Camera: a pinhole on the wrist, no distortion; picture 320 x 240 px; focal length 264.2 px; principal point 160.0 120.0 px. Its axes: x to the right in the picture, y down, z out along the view. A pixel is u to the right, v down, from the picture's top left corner.
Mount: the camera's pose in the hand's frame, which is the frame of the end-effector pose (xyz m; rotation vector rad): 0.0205 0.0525 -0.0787 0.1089 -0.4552 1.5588
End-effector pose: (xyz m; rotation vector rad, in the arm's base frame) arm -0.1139 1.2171 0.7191 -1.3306 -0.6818 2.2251
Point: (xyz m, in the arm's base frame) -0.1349 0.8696 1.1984
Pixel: outside the picture
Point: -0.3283 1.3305 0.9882
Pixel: 78.3 91.6
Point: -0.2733 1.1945 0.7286
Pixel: 234.3 23.1
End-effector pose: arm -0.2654 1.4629 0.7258 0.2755 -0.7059 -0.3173
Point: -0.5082 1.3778 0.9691
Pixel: 199.9 73.0
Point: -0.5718 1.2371 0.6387
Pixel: 7.7 212.3
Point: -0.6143 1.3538 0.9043
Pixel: 170.0 129.9
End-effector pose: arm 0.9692 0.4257 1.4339 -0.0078 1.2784 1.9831
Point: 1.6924 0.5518 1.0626
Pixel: outside the picture
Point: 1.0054 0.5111 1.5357
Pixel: 241.4 105.3
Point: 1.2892 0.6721 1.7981
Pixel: 251.7 171.6
